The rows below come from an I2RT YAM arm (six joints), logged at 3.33 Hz.
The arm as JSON. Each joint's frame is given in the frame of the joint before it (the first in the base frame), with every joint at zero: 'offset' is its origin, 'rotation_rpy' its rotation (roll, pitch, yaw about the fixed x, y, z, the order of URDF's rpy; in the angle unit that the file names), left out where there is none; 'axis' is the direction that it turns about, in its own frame. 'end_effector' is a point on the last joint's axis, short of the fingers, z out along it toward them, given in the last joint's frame.
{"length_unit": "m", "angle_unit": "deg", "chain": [
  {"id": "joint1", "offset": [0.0, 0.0, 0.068], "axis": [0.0, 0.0, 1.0]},
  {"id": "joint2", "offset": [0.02, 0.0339, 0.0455], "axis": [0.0, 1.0, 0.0]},
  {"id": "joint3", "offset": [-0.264, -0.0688, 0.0], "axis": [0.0, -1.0, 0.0]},
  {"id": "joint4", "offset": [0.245, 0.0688, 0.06], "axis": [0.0, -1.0, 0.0]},
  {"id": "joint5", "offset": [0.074, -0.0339, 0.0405], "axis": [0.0, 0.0, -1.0]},
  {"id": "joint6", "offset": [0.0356, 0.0, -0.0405], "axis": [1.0, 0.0, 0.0]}
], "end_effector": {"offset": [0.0, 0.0, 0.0], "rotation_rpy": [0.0, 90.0, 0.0]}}
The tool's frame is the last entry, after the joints.
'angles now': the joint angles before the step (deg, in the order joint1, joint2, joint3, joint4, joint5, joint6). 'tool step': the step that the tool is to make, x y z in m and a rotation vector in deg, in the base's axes. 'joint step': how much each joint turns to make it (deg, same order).
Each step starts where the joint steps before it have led.
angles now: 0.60 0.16 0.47 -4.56 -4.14 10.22
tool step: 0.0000 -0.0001 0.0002 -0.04 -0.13 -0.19
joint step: 0.01 -0.03 -0.01 0.10 0.21 -0.03
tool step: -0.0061 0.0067 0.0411 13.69 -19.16 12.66
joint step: 0.04 0.01 0.01 21.95 -10.94 15.00
